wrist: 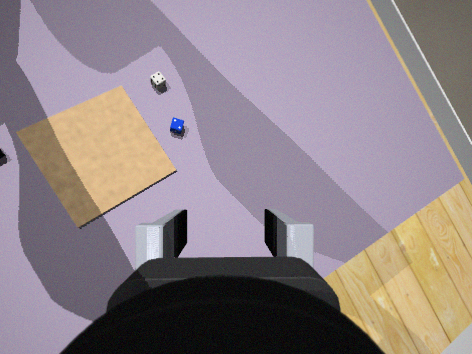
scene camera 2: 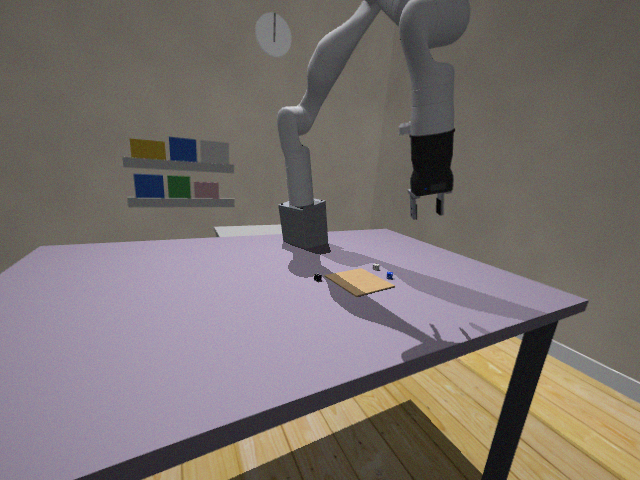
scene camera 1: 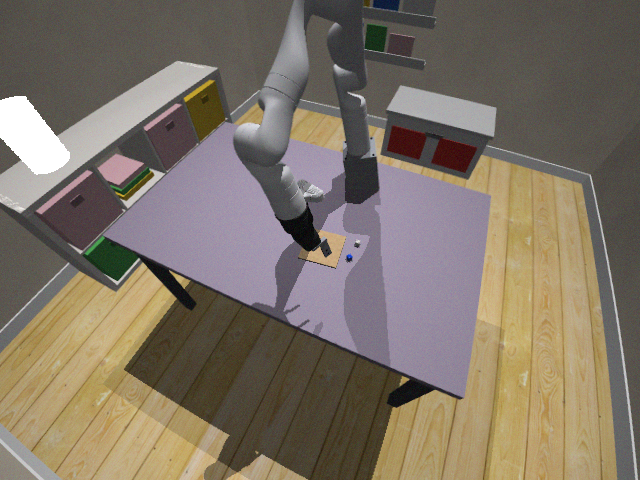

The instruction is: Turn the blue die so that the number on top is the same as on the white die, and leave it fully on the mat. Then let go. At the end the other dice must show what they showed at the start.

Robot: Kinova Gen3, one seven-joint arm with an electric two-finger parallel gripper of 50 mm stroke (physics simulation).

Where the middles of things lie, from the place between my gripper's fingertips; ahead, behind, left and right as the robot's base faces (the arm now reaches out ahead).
The tan mat (scene camera 2: pixel 358 282) is 15 cm behind my hand, 4 cm to the right of it and 21 cm below it.
